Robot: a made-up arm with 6 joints. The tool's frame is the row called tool.
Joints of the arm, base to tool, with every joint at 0 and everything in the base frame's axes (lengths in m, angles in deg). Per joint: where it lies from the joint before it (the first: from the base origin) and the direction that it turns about. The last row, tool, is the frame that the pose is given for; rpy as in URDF.
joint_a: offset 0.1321 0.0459 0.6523 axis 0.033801 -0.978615 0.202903
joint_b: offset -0.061 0.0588 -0.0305 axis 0 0 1
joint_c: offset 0.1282 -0.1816 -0.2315 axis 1 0 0
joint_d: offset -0.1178 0.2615 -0.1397 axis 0 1 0
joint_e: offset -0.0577 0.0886 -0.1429 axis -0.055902 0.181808 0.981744
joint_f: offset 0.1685 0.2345 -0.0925 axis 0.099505 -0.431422 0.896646
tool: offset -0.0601 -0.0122 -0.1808 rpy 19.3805 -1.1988 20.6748
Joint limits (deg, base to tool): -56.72..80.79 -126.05..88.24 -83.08..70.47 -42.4..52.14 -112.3..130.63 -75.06..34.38
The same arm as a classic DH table. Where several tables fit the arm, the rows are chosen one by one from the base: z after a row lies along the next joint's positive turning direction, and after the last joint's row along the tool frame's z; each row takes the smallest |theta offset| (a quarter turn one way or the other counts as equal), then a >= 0, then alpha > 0; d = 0 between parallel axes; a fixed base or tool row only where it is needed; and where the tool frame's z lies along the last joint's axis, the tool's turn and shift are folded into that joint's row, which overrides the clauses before.
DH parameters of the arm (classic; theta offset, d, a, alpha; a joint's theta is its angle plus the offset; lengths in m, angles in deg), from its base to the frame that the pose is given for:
base (fixed): 1.98 0.6609 0.1336 78.29
joint_a: 0.00 -0.1044 -0.0589 -78.29
joint_b: 88.02 -0.2494 -0.1816 90.00
joint_c: -90.00 0.0104 0.1397 -90.00
joint_d: 86.74 0.3759 0.0657 -79.52
joint_e: 14.39 0.0650 -0.2198 -37.22
joint_f: -12.95 0.2270 0.0442 7.06
tool (fixed): -160.78 -0.7273 0.0000 0.00
Joint limits (deg, base to tool): -56.72..80.79 -126.05..88.24 -83.08..70.47 -42.40..52.14 -112.30..130.63 -75.06..34.38

